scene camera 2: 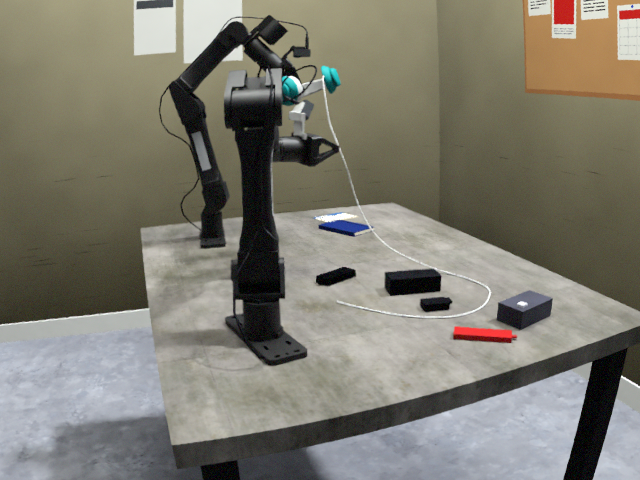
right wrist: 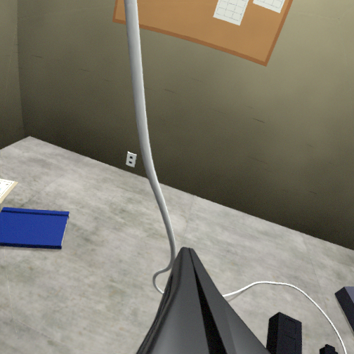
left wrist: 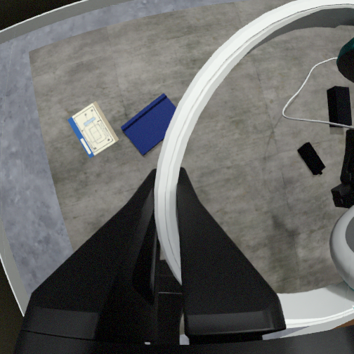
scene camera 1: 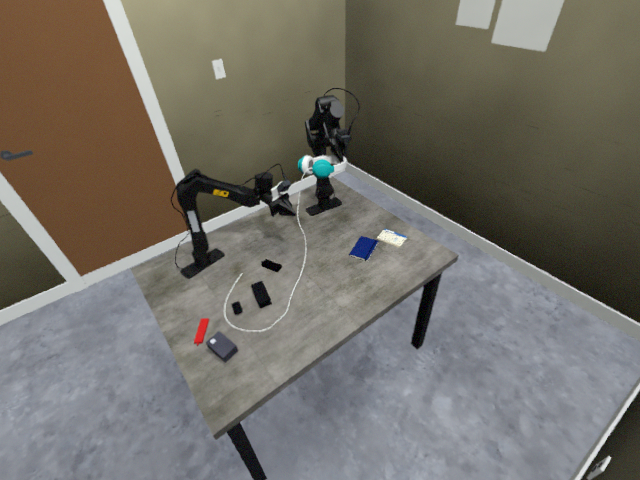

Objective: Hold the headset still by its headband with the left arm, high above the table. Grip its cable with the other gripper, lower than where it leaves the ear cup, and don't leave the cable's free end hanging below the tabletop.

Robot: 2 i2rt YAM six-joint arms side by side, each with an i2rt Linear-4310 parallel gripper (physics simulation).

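Places are measured from the left arm's base along level axes (x up, y ahead, z left), in metres.
Pixels of known places: left gripper, fingertip midpoint: (scene camera 2: 303,92); right gripper, fingertip midpoint: (scene camera 2: 338,148) (scene camera 1: 295,214); left arm's base, link origin: (scene camera 2: 212,238) (scene camera 1: 324,207); right arm's base, link origin: (scene camera 2: 263,338) (scene camera 1: 203,263).
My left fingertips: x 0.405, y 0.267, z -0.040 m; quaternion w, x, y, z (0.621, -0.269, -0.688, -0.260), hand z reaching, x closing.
Ahead of a thing's pixels: the offset from my left fingertips to its top centre. "*": to the spot under its first point. Level surfaces: height alone.
The headset has teal-and-white ear cups {dx +0.070, dy +0.053, dz -0.127 m} (scene camera 1: 323,168) (scene camera 2: 330,78) and a white headband (left wrist: 170,150), held high above the table. My left gripper (left wrist: 169,175) is shut on the headband. The white cable {* dx -0.259, dy +0.083, dz -0.246 m} (scene camera 1: 305,242) (scene camera 2: 351,180) (right wrist: 140,110) hangs from an ear cup and curves over the tabletop; its free end {* dx -0.403, dy -0.028, dz -0.521 m} (scene camera 1: 241,274) (scene camera 2: 337,301) lies on the table. My right gripper (scene camera 1: 295,213) (scene camera 2: 338,148) (right wrist: 183,253) is shut, below the ear cups. In the right wrist view the cable passes left of and behind its joined tips, not between them.
On the table {dx -0.405 m} (scene camera 1: 336,335) (scene camera 2: 248,403) lie a blue notebook {dx -0.393, dy +0.124, dz +0.032 m} (scene camera 1: 363,248) (scene camera 2: 344,227), a cream book {dx -0.404, dy +0.129, dz +0.191 m} (scene camera 1: 391,238), several black blocks {dx -0.370, dy +0.136, dz -0.492 m} (scene camera 1: 261,293) (scene camera 2: 412,281), a red stick {dx -0.395, dy +0.176, dz -0.754 m} (scene camera 1: 201,331) (scene camera 2: 482,334) and a dark grey box {dx -0.364, dy +0.288, dz -0.704 m} (scene camera 1: 222,346) (scene camera 2: 524,309). The cable loops around the black blocks.
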